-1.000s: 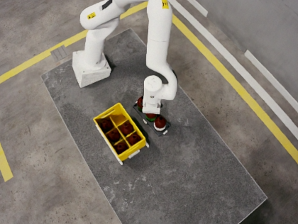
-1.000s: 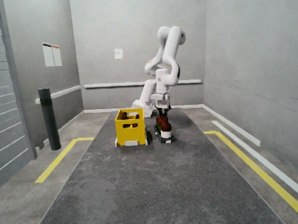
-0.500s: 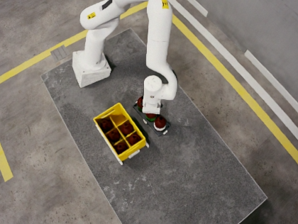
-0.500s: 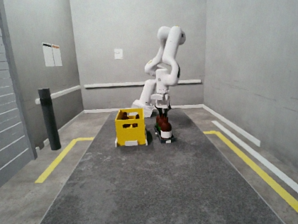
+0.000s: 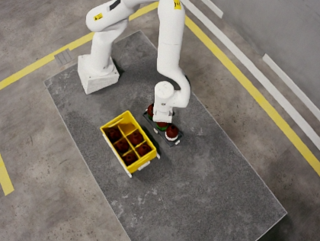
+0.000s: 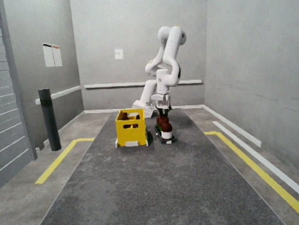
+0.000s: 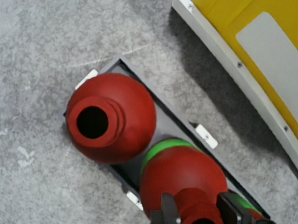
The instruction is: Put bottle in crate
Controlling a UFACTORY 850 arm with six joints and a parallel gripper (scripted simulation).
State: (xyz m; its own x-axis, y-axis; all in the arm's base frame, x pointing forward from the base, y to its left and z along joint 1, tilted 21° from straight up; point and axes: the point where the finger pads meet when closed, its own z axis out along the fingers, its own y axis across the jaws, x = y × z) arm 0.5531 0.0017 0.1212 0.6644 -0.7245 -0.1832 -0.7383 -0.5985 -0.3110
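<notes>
Right now my hand is 70 mm above the glass bottle. Round my hand: dark tray (140 mm below); yellow crate (230 mm to the right, 70 mm below, 30 mm behind).
</notes>
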